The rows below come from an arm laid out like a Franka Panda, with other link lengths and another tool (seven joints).
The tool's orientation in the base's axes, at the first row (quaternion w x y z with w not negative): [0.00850 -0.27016 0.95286 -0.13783]
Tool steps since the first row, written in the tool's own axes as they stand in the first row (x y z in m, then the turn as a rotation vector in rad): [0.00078 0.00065 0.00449 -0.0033 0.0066 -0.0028]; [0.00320 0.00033 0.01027 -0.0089 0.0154 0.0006]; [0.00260 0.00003 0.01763 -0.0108 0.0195 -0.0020]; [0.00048 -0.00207 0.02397 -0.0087 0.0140 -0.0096]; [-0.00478 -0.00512 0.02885 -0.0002 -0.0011 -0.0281]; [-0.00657 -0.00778 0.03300 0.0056 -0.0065 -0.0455]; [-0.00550 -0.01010 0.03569 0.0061 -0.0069 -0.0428]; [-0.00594 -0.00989 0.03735 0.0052 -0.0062 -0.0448]
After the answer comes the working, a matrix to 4 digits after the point.
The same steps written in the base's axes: [-0.00059 -0.00103 -0.00445 -0.0008 0.0078 0.0007]; [-0.00197 -0.00404 -0.00978 -0.0002 0.0170 -0.0052]; [-0.00064 -0.00587 -0.01681 -0.0010 0.0220 -0.0039]; [0.00282 -0.00812 -0.02247 -0.0006 0.0184 0.0050]; [0.00932 -0.00915 -0.02666 -0.0018 0.0065 0.0273]; [0.01259 -0.01147 -0.03005 -0.0056 0.0035 0.0458]; [0.01311 -0.01461 -0.03195 -0.0056 0.0023 0.0434]; [0.01353 -0.01464 -0.03363 -0.0053 0.0038 0.0451]
The tool's axes in the first row as the columns of a matrix, in the base's axes (rounded; the answer above uses it unrounded):
[-0.8539 -0.5125 0.0907]
[-0.5172 0.8160 -0.2581]
[0.0583 -0.2673 -0.9619]

